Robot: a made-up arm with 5 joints. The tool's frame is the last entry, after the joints.
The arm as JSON. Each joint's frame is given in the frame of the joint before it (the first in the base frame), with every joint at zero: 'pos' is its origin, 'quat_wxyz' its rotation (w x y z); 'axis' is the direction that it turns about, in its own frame. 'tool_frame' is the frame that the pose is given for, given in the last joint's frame.
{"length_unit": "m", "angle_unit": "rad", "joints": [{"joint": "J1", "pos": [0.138, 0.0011, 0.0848], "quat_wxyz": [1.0, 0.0, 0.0, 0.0], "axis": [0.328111, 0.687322, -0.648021]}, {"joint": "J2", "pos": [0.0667, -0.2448, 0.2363], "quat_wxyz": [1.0, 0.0, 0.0, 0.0], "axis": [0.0, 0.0, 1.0]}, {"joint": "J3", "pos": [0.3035, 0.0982, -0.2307], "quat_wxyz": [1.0, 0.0, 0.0, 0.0], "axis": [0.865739, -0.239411, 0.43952]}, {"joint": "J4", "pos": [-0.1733, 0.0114, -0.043], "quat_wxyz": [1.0, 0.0, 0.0, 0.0], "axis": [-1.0, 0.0, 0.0]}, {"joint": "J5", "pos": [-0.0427, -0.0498, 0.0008], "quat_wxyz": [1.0, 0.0, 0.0, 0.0], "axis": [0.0, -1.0, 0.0]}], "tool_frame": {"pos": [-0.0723, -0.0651, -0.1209], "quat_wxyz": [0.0, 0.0, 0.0, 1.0]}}
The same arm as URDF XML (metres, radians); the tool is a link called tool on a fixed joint. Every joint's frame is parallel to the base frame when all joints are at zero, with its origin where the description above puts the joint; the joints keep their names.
<robot name="arm">
  <joint name="J1" type="continuous">
    <parent link="base_link"/>
    <child link="link1"/>
    <origin xyz="0.138 0.0011 0.0848" rpy="0 0 0"/>
    <axis xyz="0.328111 0.687322 -0.648021"/>
  </joint>
  <joint name="J2" type="continuous">
    <parent link="link1"/>
    <child link="link2"/>
    <origin xyz="0.0667 -0.2448 0.2363" rpy="0 0 0"/>
    <axis xyz="0 0 1"/>
  </joint>
  <joint name="J3" type="continuous">
    <parent link="link2"/>
    <child link="link3"/>
    <origin xyz="0.3035 0.0982 -0.2307" rpy="0 0 0"/>
    <axis xyz="0.865739 -0.239411 0.43952"/>
  </joint>
  <joint name="J4" type="continuous">
    <parent link="link3"/>
    <child link="link4"/>
    <origin xyz="-0.1733 0.0114 -0.043" rpy="0 0 0"/>
    <axis xyz="-1 0 0"/>
  </joint>
  <joint name="J5" type="continuous">
    <parent link="link4"/>
    <child link="link5"/>
    <origin xyz="-0.0427 -0.0498 0.0008" rpy="0 0 0"/>
    <axis xyz="0 -1 0"/>
  </joint>
  <joint name="tool_fixed" type="fixed">
    <parent link="link5"/>
    <child link="tool"/>
    <origin xyz="-0.0723 -0.0651 -0.1209" rpy="0 0 3.1416"/>
  </joint>
  <link name="base_link"/>
  <link name="link1"/>
  <link name="link2"/>
  <link name="link3"/>
  <link name="link4"/>
  <link name="link5"/>
  <link name="tool"/>
</robot>

